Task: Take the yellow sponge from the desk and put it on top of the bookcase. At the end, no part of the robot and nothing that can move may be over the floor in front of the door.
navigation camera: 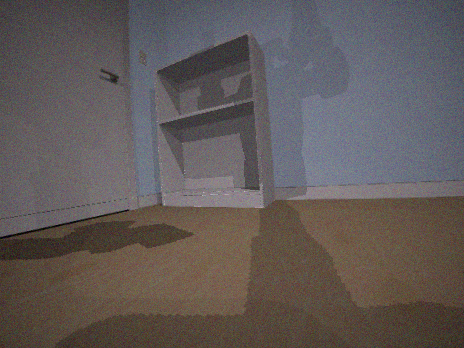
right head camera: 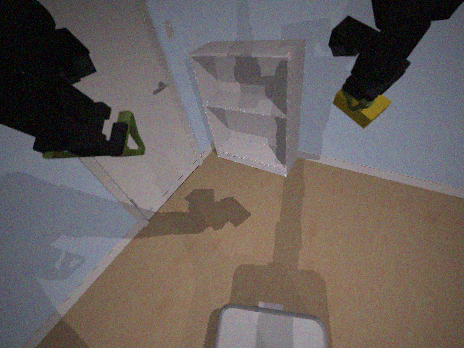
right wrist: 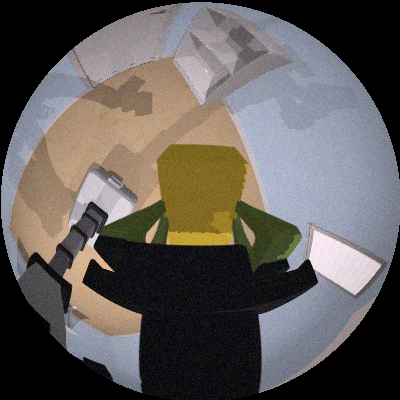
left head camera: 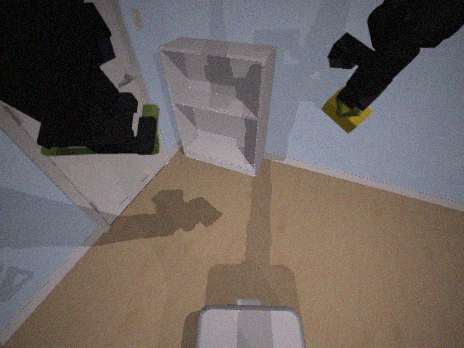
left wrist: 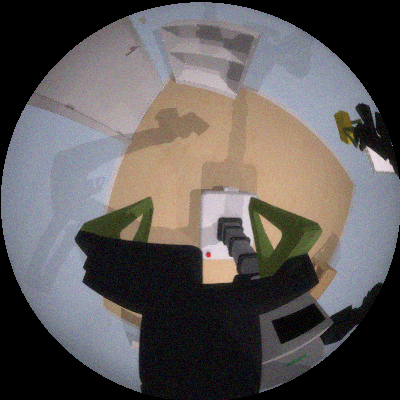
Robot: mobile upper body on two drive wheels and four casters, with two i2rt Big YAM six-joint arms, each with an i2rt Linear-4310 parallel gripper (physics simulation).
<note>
The pictures show: the left gripper, the right gripper, a yellow sponge, a white door and a window with white blinds.
The left gripper also shows in the right head camera view. The right gripper shows as well in the right wrist view and in the left head camera view.
</note>
